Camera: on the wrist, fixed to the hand. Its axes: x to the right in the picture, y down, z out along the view.
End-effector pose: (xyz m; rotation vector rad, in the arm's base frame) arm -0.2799 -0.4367 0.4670 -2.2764 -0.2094 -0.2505
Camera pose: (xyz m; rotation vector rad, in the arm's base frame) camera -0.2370 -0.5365 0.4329 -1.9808 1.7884 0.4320
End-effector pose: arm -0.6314 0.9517 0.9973 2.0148 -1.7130 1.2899
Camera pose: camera -0.7433 0.9337 1.0081 0.0391 2.7587 -0.9555
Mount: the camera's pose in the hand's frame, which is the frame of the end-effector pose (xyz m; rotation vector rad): 0.0261 0.0996 -0.0485 -0.3321 0.1578 1.6439
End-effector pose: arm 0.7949 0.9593 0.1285 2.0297 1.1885 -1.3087
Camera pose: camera 0.9082 0.9532 0.1192 1.8838 -0.3832 -0.0901
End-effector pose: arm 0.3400 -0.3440 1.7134 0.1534 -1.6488 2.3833
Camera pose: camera 0.2919 -0.3286 1.6114 1.1051 1.2891 -1.3509
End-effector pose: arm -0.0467 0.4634 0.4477 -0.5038 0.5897 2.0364
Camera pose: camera -0.1399 0.4069 0.4149 0.2282 -0.5706 -2.3651
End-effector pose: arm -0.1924 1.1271 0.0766 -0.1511 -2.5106 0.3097
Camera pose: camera -0.1818 1.2370 0.1042 -2.2093 -1.6582 0.4325
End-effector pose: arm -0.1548 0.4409 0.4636 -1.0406 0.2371 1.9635
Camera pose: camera -0.2106 0.3722 0.3920 0.8512 -0.7317 -2.1470
